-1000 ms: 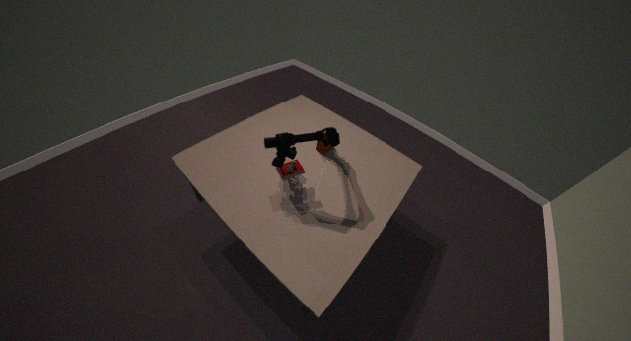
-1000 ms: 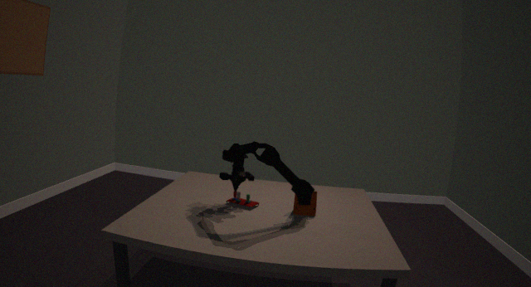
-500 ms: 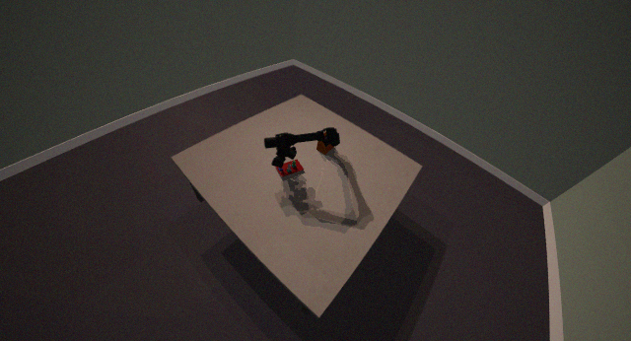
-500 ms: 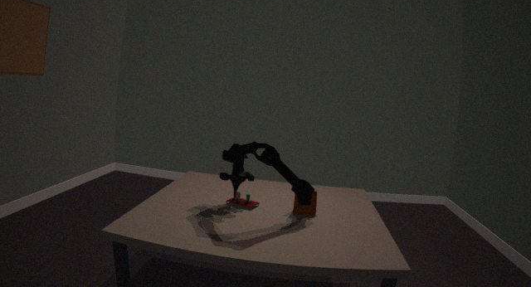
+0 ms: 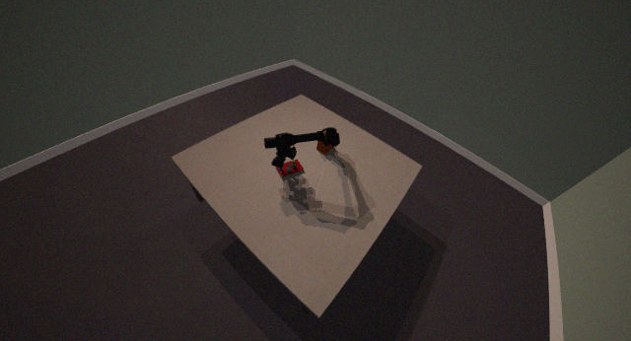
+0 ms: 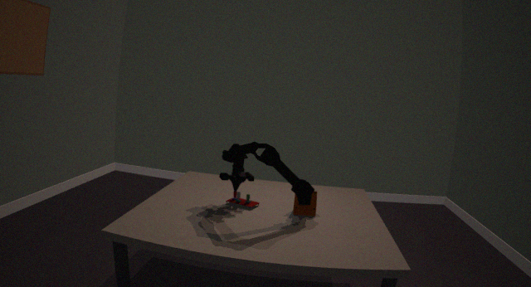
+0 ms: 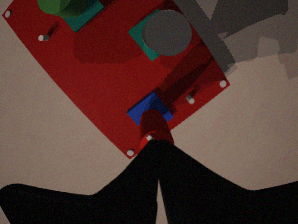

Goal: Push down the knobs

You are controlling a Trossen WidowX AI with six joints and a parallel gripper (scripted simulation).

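My gripper tip is 1 cm above the red knob. Round my gripper tip: green knob 8 cm behind, 5 cm to the left, 2 cm below.
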